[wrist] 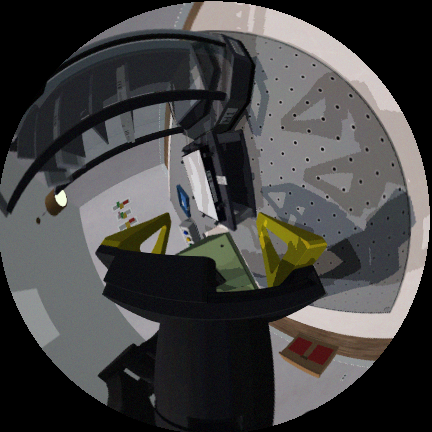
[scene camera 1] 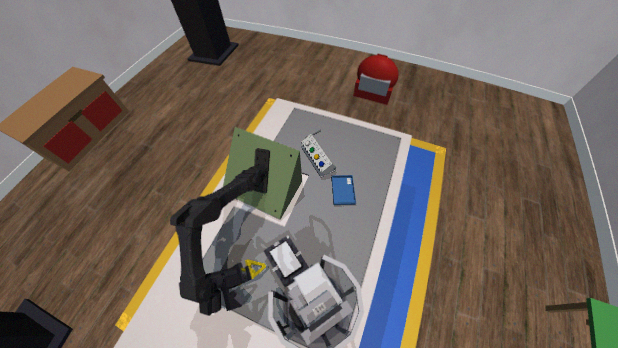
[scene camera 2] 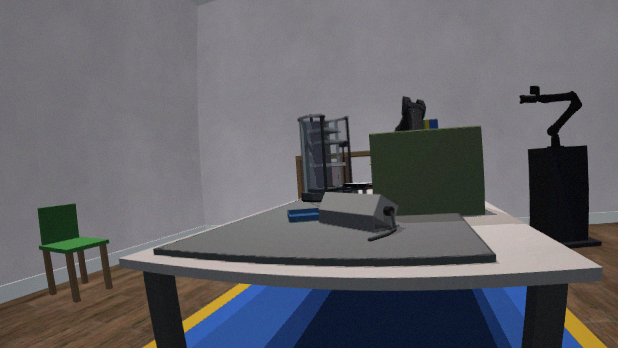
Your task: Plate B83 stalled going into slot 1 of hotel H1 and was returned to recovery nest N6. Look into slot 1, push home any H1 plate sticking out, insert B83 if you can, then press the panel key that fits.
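Places are measured from the arm's base along level axes (x right, y down, z ahead), in millimetres.
Where they show: gripper, fingertip midpoint: (wrist: 213,216) (scene camera 1: 260,268); arm's base, link origin: (scene camera 1: 261,170) (scene camera 2: 420,165).
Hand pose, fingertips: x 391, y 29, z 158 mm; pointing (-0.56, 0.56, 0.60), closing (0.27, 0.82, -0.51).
Things, the pixels of their top centre, and the offset from my fingertips. "pt": a spot on its surface instead. Level surfaces: height alone.
- white-topped plate B83, top centre: (wrist: 198,185) (scene camera 1: 285,258) (scene camera 2: 359,183) dy +36, dx -71, dz +73 mm
- dark nest N6, surface spot: (wrist: 237,170) pt dy +106, dx -41, dz +60 mm
- Hotel H1, top centre: (scene camera 1: 314,302) (scene camera 2: 323,113) dy -296, dx +60, dz +236 mm
- panel, top centre: (scene camera 2: 355,192) (scene camera 1: 318,149) (wrist: 185,241) dy +27, dx -626, dz +40 mm
- blue tray, top centre: (scene camera 2: 304,211) (scene camera 1: 343,188) (wrist: 181,202) dy +93, dx -480, dz +215 mm
- grey perforated board, surface height: dy +110 mm
My gripper (scene camera 1: 260,268) (wrist: 213,216) is open, its yellow fingers wide apart and empty. It is beside the recovery nest, on the arm's side. The white-topped plate B83 (scene camera 1: 285,258) (wrist: 200,185) lies on the dark nest N6 (wrist: 237,170), next to the hotel. Hotel H1 (scene camera 1: 320,300) (scene camera 2: 324,155) (wrist: 239,95) is a tall frame with dark posts and several levels. Its levels show from the side in the wrist view, and I cannot tell what slot 1 holds. The panel (scene camera 1: 317,154) (scene camera 2: 350,210) (wrist: 187,232) has white, green, yellow and blue keys.
A blue tray (scene camera 1: 343,192) (scene camera 2: 303,215) (wrist: 183,200) lies near the panel. A green slanted stand (scene camera 1: 240,160) (scene camera 2: 427,170) (wrist: 225,250) carries my arm beside the grey perforated board (scene camera 1: 367,150) (scene camera 2: 300,247) (wrist: 295,145). Curved guard bars surround the hotel.
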